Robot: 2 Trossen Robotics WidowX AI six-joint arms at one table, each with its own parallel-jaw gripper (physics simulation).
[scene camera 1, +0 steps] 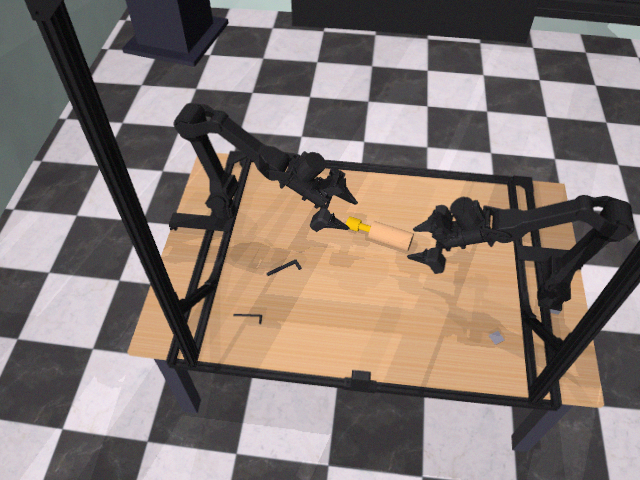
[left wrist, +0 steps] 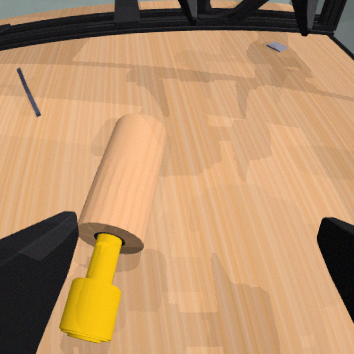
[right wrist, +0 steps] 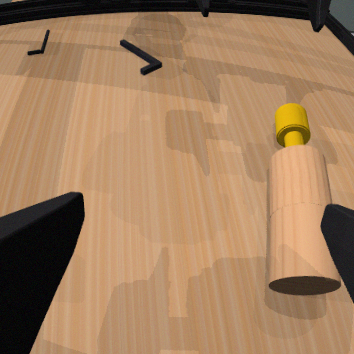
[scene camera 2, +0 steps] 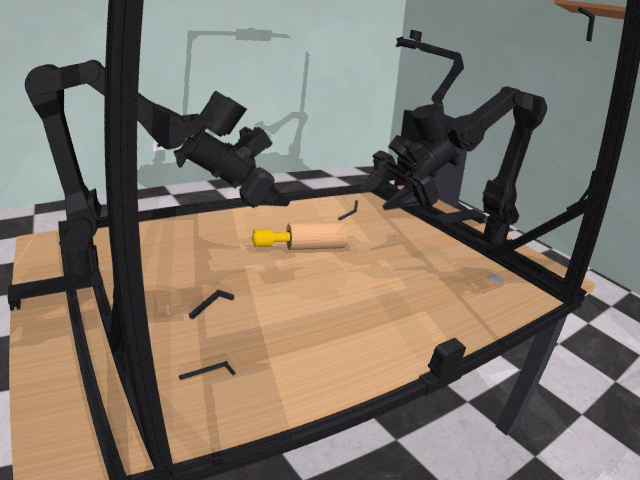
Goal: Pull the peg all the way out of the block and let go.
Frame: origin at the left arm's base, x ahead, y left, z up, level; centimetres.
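Seen in the pictures: left gripper, fingertip midpoint: (scene camera 1: 353, 216) (left wrist: 202, 227) (right wrist: 264, 20) (scene camera 2: 280, 195); right gripper, fingertip midpoint: (scene camera 1: 410, 243) (left wrist: 252, 26) (right wrist: 207, 211) (scene camera 2: 371, 199); left arm's base, link origin: (scene camera 1: 223, 212) (scene camera 2: 81, 270); right arm's base, link origin: (scene camera 1: 549, 298) (scene camera 2: 494, 239).
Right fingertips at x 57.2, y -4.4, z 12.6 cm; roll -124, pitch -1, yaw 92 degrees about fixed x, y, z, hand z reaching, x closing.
Note:
Offsets run from my right fingertips to a thing's middle. "spot": to the spot under its first point. Level surfaces: height alone.
The yellow peg @[dx -13.8, dy +10.7, dz -11.8 cm] (scene camera 1: 353, 223) (scene camera 2: 263, 237) (left wrist: 92, 307) (right wrist: 292, 117) has its thick head and part of its thin shaft outside the block; the rest of the shaft is hidden in the hole. The tan cylindrical block @[dx -6.4, dy +10.0, dz -11.7 cm] (scene camera 1: 390, 236) (scene camera 2: 316, 235) (left wrist: 127, 175) (right wrist: 300, 215) lies on its side, its hole facing left in both scene views. My left gripper (scene camera 1: 352, 214) (left wrist: 202, 227) is open and empty, above the table near the peg's head. My right gripper (scene camera 1: 411, 243) (scene camera 2: 374, 198) (right wrist: 207, 211) is open and empty, above the block's far end from the peg.
Two black L-shaped keys @[dx -32.9, dy -9.3, dz -14.1 cm] (scene camera 1: 283, 267) @[dx -37.2, dy -26.8, dz -14.2 cm] (scene camera 1: 248, 315) lie at the left of the table @[dz -14.5 cm] (scene camera 1: 330, 335). Another black key @[dx +9.1, dy +26.5, dz -12.9 cm] (scene camera 2: 348, 212) lies behind the block in scene camera 2. A small grey square @[spot: dx +27.8, dy -12.8, dz -14.3 cm] (scene camera 1: 496, 337) (scene camera 2: 495, 277) lies at the right. A black frame (scene camera 1: 289, 377) edges the table.

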